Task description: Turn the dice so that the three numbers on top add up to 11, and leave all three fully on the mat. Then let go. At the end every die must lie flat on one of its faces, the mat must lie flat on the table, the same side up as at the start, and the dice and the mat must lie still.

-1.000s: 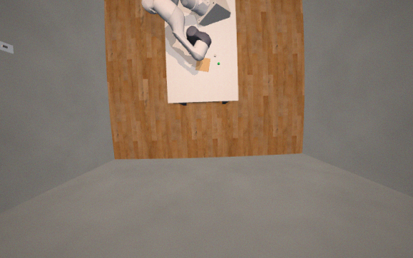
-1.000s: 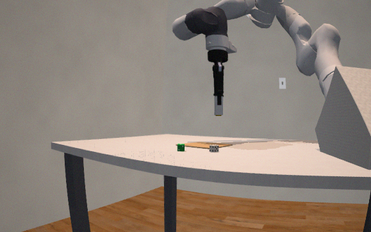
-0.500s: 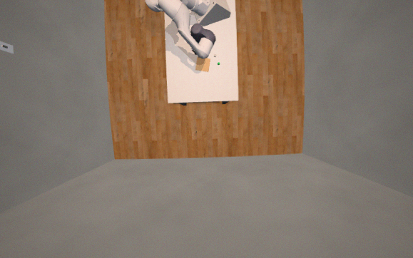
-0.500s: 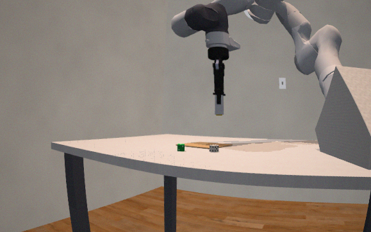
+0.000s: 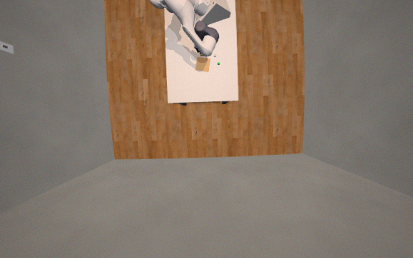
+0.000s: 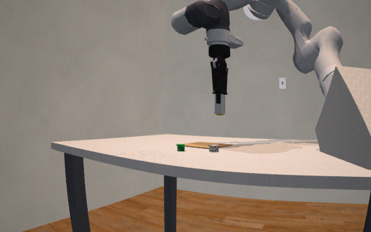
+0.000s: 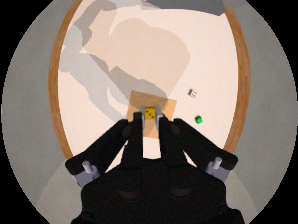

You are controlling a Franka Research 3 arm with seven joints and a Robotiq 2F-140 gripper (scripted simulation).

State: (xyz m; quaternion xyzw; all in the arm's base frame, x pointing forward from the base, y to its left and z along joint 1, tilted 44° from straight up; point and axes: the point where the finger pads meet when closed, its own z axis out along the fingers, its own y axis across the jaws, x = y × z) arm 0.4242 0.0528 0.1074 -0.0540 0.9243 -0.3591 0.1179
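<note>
Now: hand 50 mm short of the tan mat and 140 mm above it. Also, from my hand: yellow die (30 mm below); white die (30 mm behind, 130 mm to the left, 130 mm below); green die (60 mm ahead, 170 mm to the left, 130 mm below).
</note>
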